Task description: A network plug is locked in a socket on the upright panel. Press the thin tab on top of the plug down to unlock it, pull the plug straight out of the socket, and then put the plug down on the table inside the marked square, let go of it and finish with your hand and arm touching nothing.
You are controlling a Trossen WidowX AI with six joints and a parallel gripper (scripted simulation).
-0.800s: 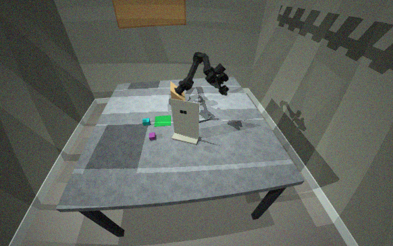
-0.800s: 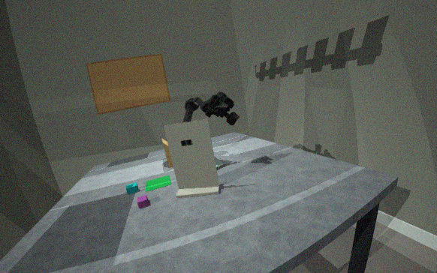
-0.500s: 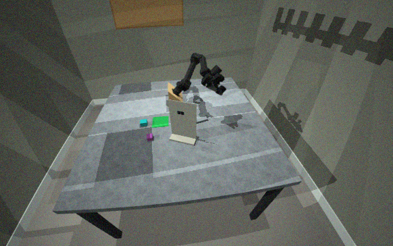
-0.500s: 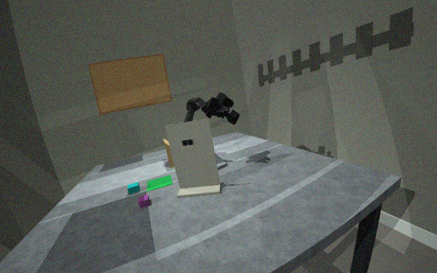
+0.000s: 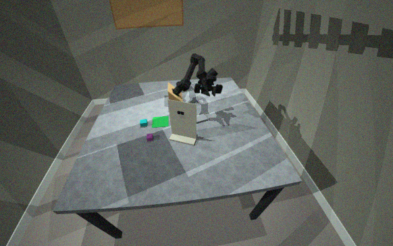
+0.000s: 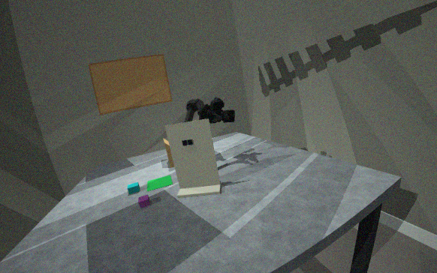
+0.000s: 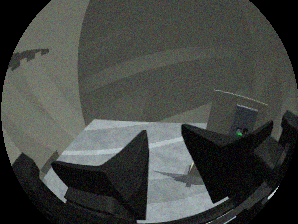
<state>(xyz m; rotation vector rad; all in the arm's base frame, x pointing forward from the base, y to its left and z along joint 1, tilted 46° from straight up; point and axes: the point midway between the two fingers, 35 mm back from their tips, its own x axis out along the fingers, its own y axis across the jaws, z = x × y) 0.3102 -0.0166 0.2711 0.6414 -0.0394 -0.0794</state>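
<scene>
Now: the network plug 20 cm to the right of my gripper tip, 5 cm below it and 4 cm ahead of it. Also, from my gripper tip: upright panel 21 cm to the right, 13 cm below, 6 cm ahead; magenta cube 42 cm to the right, 24 cm below, 1 cm ahead; green marked square 34 cm to the right, 25 cm below, 15 cm behind.
</scene>
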